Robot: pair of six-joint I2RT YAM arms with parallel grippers.
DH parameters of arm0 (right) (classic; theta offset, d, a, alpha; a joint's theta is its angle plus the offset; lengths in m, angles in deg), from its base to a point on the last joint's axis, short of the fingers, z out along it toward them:
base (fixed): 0 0 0 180
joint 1: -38.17 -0.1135 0.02 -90
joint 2: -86.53 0 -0.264 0
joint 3: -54.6 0 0.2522 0
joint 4: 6.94 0 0.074 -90
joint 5: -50.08 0 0 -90
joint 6: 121.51 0.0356 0 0
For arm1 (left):
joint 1: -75.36 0.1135 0.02 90
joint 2: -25.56 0 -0.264 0
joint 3: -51.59 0 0.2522 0
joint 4: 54.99 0 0.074 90
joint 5: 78.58 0 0 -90
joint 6: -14.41 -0.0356 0 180
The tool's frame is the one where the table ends.
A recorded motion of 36 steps. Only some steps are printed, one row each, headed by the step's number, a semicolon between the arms.
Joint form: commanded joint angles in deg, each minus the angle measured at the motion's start. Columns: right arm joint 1, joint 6, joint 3, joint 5, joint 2, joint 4; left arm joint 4, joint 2, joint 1, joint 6, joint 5, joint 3.
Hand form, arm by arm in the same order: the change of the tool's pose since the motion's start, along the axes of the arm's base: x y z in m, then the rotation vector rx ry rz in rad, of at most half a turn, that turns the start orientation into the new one. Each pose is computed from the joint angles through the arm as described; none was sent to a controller.
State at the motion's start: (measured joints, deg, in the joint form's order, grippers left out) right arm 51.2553 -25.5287 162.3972 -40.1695 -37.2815 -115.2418; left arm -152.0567 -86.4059 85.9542 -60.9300 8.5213 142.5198
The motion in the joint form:
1: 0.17 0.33 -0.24 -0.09 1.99 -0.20; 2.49 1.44 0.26 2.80 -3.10 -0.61
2: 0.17 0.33 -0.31 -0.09 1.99 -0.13; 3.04 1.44 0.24 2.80 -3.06 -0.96
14: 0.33 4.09 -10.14 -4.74 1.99 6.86; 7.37 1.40 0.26 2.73 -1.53 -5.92
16: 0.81 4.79 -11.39 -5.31 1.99 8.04; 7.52 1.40 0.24 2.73 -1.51 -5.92
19: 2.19 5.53 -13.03 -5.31 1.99 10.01; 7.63 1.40 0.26 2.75 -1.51 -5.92
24: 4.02 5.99 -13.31 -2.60 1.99 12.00; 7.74 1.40 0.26 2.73 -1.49 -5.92
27: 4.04 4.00 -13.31 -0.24 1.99 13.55; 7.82 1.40 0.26 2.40 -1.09 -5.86
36: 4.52 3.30 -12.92 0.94 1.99 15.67; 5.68 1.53 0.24 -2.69 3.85 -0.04
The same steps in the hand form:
1: -0.0034 -0.0003 0.0108 -0.0105 -0.0253 -0.0069; 0.0002 0.0034 0.0031 0.0804 -0.0476 0.0241
2: -0.0035 -0.0003 0.0105 -0.0105 -0.0253 -0.0069; 0.0000 0.0032 0.0015 0.0804 -0.0511 0.0242
14: -0.0225 0.0003 -0.0272 -0.1013 0.0436 -0.0168; -0.0093 0.0006 -0.0183 0.0542 -0.0434 0.0350
16: -0.0256 -0.0021 -0.0321 -0.1158 0.0478 -0.0294; -0.0090 0.0005 -0.0184 0.0544 -0.0461 0.0349
19: -0.0302 -0.0089 -0.0389 -0.1239 0.0448 -0.0644; -0.0088 0.0007 -0.0185 0.0549 -0.0480 0.0356
24: -0.0307 -0.0177 -0.0420 -0.0966 0.0108 -0.1314; -0.0086 0.0007 -0.0186 0.0547 -0.0499 0.0355
27: -0.0279 -0.0172 -0.0436 -0.0506 -0.0271 -0.1266; -0.0082 0.0005 -0.0185 0.0464 -0.0534 0.0335
36: -0.0239 -0.0205 -0.0445 -0.0378 -0.0752 -0.1364; 0.0082 0.0004 0.0030 -0.0562 -0.1371 -0.0107

